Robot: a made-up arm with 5 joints.
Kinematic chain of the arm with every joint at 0, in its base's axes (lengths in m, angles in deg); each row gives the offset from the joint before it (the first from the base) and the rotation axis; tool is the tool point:
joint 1: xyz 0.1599 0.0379 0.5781 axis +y
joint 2: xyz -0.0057 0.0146 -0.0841 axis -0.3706 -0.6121 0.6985
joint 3: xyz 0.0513 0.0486 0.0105 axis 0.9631 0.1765 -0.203
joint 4: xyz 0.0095 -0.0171 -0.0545 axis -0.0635 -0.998 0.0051
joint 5: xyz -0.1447 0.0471 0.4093 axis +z
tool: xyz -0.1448 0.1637 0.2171
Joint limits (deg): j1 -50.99..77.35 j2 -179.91..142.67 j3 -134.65..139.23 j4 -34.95..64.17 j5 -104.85..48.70
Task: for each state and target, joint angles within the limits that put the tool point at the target. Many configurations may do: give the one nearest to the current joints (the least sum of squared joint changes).
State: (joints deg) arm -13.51 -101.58 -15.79 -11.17 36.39
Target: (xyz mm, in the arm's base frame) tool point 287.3 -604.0 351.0
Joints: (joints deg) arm 27.47 -138.57 -15.51 -26.22 33.23
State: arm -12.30 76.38 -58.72 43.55 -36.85
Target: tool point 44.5 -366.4 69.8
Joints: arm 0.94 73.66 -75.12 58.97 -56.48
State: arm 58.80 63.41 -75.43 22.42 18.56
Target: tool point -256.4 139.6 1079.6
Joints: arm 47.84 29.34 -35.32 15.05 48.70
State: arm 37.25 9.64 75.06 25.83 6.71
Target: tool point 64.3 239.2 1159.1
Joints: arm 38.06 -14.24 58.40 51.66 0.43
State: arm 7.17 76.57 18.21 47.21 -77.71
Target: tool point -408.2 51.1 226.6
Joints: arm -10.98 44.01 7.16 64.17 -55.77
